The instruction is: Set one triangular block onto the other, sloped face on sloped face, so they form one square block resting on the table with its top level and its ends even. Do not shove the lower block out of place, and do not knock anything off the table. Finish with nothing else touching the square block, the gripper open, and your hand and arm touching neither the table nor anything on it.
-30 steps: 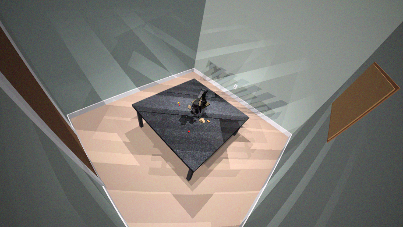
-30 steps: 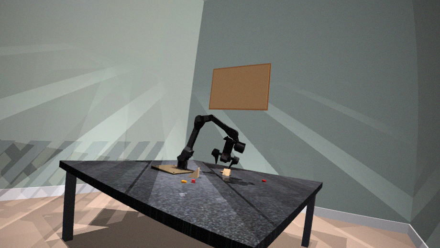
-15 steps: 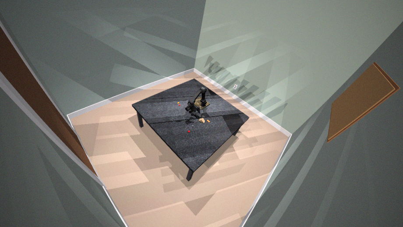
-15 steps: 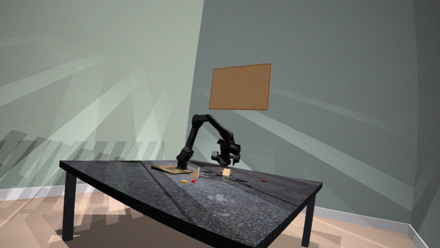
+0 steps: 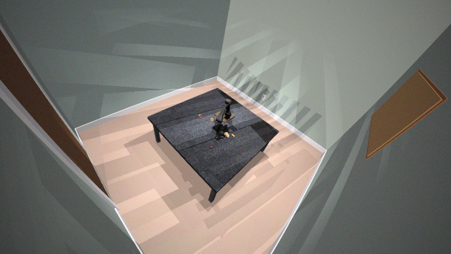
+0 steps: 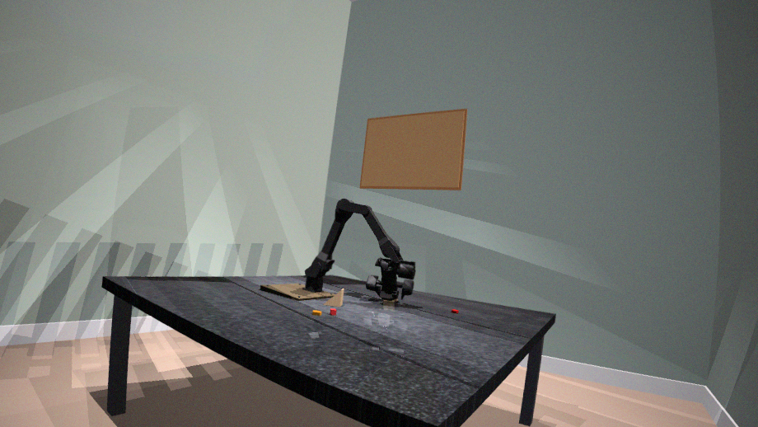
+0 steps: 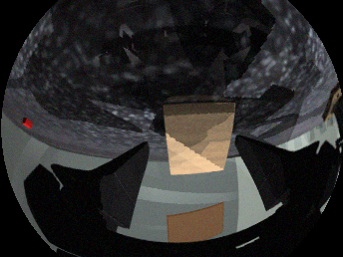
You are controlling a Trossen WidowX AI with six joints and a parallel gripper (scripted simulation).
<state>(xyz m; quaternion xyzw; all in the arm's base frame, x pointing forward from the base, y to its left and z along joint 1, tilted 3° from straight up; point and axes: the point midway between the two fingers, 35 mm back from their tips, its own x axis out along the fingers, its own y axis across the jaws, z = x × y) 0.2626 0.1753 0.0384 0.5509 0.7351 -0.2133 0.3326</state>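
Right now my gripper tip is 10 mm below the tan triangular block. From my gripper tip the other things lie so: red cube (30 mm ahead, 430 mm to the right, 10 mm below); orange piece (10 mm ahead, 480 mm to the right, 10 mm below).
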